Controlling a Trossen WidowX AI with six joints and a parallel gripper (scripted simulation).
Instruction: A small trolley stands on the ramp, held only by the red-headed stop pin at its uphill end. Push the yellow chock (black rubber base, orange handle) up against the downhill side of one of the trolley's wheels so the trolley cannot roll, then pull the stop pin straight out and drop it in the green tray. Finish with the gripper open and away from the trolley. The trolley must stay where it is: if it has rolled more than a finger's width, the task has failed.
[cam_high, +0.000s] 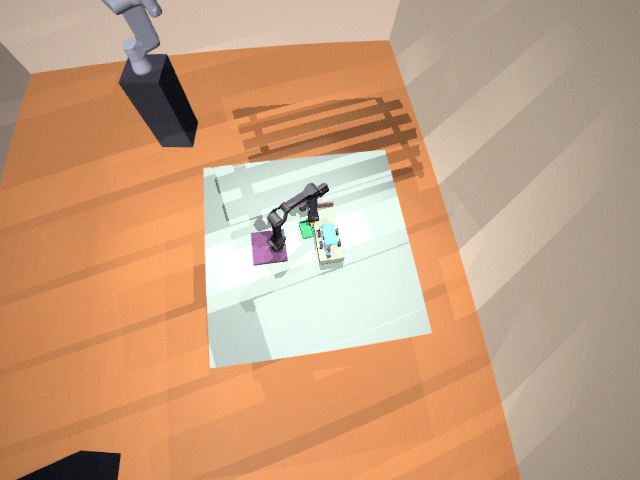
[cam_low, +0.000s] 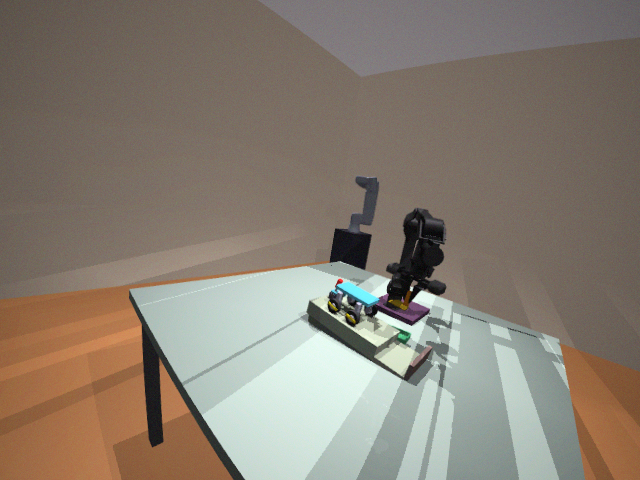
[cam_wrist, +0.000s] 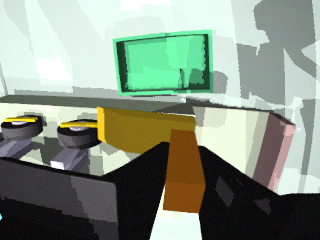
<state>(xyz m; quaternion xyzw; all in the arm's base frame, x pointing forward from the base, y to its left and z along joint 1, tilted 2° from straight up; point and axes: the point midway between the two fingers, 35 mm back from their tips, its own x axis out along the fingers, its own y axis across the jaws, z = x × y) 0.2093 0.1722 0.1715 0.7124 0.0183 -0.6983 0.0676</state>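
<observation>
Now: gripper tip 23 cm to the left of the stop pin, 10 cm short of it and 3 cm above it. Also, from my gripper tip: green tray (16 cm below, 4 cm to the right, 3 cm behind); blue-topped trolley (13 cm to the right, 11 cm ahead, 5 cm below); yellow chock (2 cm to the right, 1 cm below).
</observation>
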